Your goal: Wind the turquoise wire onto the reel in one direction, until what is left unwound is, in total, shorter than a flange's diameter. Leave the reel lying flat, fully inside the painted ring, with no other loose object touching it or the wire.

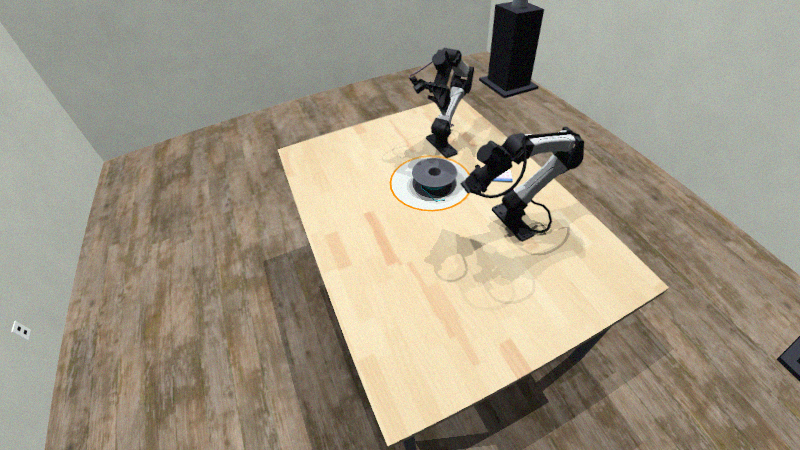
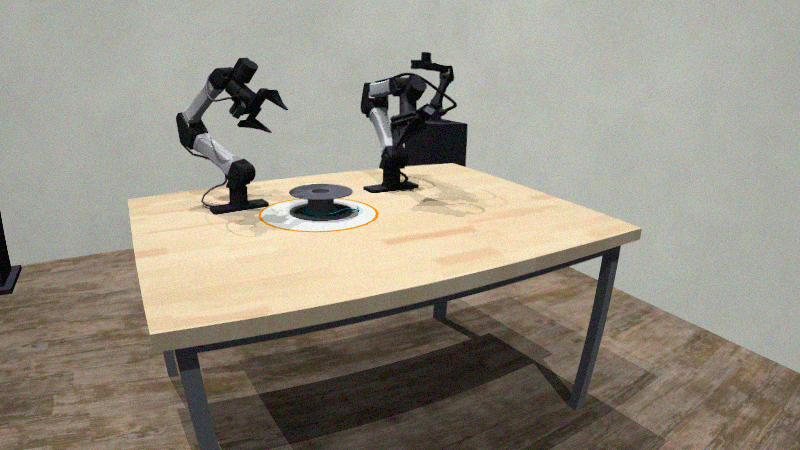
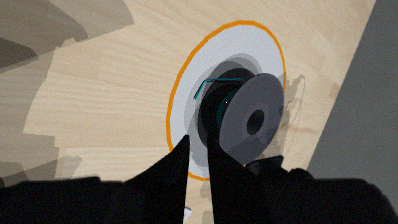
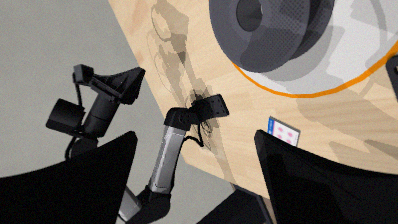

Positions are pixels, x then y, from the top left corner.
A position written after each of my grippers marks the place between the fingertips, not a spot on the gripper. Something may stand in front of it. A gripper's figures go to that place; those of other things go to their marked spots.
Labels:
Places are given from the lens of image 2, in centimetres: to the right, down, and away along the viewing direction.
my left gripper [image 2: 396, 147]: -1, -24, 170
my right gripper [image 2: 278, 121]: -37, -32, 157
dark reel [image 2: 325, 194]: -22, -9, 157

